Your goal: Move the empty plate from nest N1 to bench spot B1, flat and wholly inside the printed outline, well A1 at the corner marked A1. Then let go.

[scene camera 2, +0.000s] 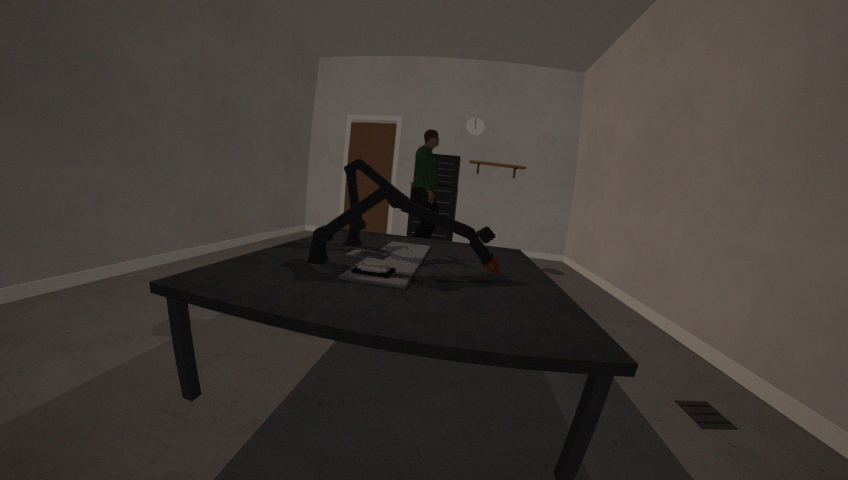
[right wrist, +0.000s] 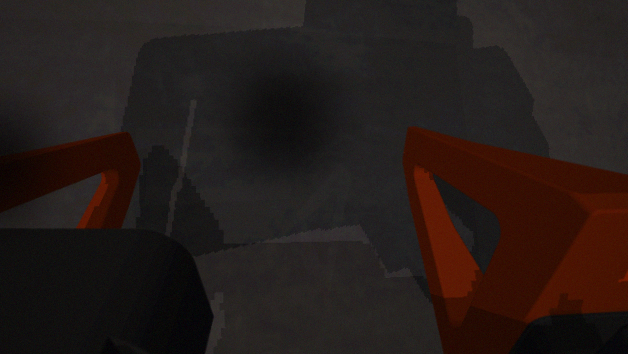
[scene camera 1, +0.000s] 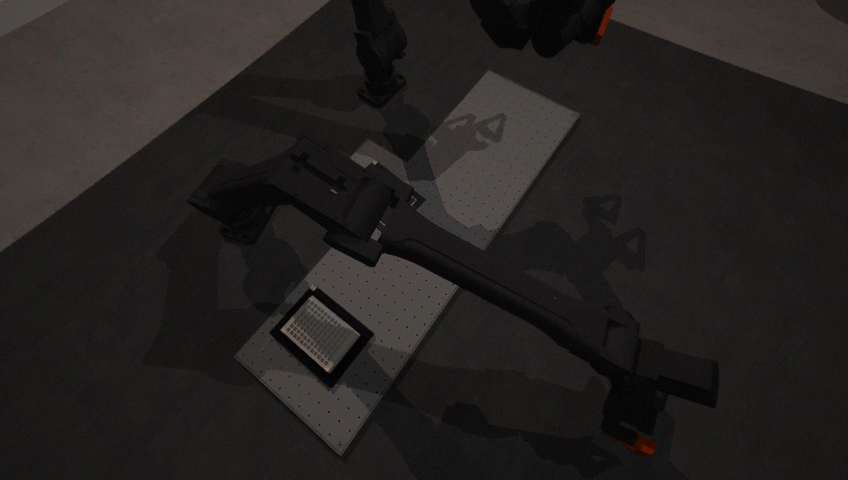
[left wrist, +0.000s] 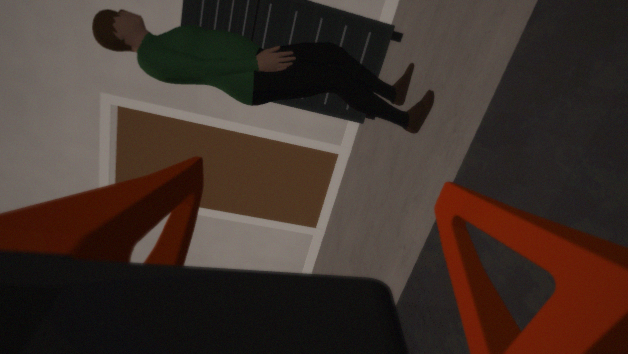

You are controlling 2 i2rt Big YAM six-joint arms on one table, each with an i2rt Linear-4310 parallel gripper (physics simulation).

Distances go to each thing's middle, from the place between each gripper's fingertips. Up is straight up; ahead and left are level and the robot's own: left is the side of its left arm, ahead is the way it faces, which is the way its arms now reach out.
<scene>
Right now the black mat (scene camera 1: 345,362) is 110 mm behind my left hand, 780 mm to the right of it and 290 mm below it.
I see the black mat 56 cm behind my right hand and 21 cm to the right of it.
</scene>
